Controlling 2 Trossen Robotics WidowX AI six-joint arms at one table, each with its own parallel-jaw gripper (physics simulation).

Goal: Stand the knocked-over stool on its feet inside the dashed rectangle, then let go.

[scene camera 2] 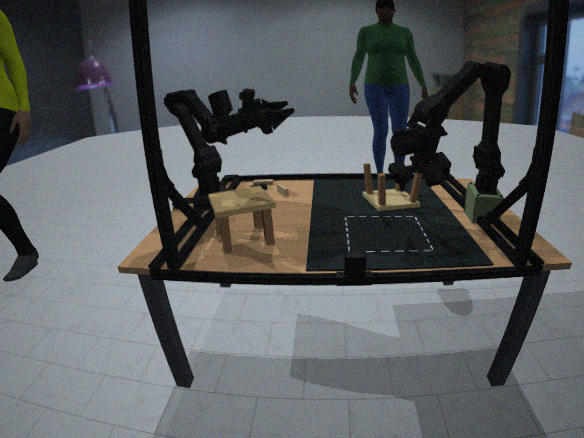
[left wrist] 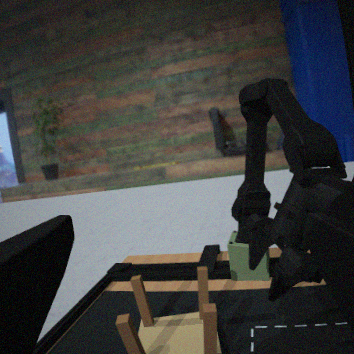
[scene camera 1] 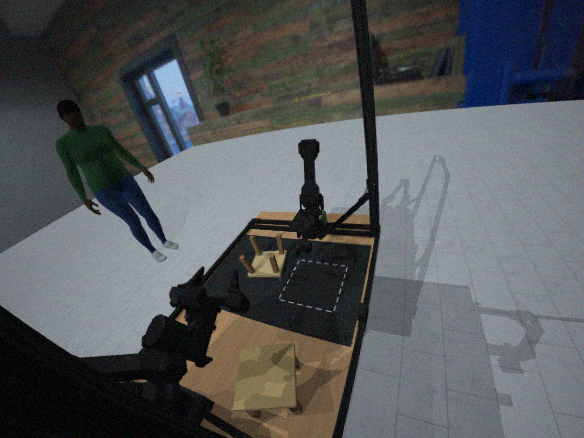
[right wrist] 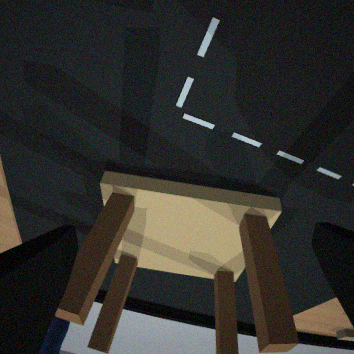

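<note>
The stool lies upside down on the black mat, its pale square seat flat down and its brown legs pointing up. It is outside the dashed rectangle, beyond its far edge in scene camera 2. My right gripper is open and empty, close to the stool on its right in scene camera 2; the stool shows between its fingers in the right wrist view. My left gripper is open and empty, high above the table.
A larger pale-topped stool or small table stands upright on the wooden part at the left in scene camera 2. Small loose pieces lie behind it. A green block is by the right arm's base. Black frame rails edge the table.
</note>
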